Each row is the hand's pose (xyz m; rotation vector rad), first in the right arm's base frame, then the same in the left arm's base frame.
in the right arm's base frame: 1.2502 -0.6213 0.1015 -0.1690 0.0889 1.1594
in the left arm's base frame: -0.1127 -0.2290 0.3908 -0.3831 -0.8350 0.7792
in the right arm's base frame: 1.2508 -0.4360 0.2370 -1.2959 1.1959 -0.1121
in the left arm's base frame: -0.2080 -0.0785 0.5356 -0.6952 0.5385 -0.5847
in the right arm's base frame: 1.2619 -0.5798 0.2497 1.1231 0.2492 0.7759
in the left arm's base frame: -0.2205 -0.2185 0.5008 0.9565 -0.7532 1.0587
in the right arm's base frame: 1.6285 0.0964 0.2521 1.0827 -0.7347 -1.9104
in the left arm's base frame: 0.0425 0.2978 1.0067 2.1801 -1.0885 -1.6951
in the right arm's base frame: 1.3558 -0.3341 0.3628 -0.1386 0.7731 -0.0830
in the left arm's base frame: -0.2377 -0.0372 0.7217 0.2666 -0.1036 -0.2181
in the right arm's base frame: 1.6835 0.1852 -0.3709 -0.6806 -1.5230 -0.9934
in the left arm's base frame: 0.5754 0.4669 0.7127 -0.1680 -2.0027 -1.8077
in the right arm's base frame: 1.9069 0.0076 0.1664 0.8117 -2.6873 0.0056
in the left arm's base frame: 0.2736 0.1414 1.1288 -0.4636 2.4862 0.0821
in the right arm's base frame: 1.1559 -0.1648 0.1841 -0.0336 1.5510 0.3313
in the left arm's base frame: -0.2065 0.2136 0.5301 0.2028 0.5997 0.3100
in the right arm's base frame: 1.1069 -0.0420 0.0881 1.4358 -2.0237 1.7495
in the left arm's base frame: -0.1523 0.3597 0.4810 -0.2898 2.0327 -1.6615
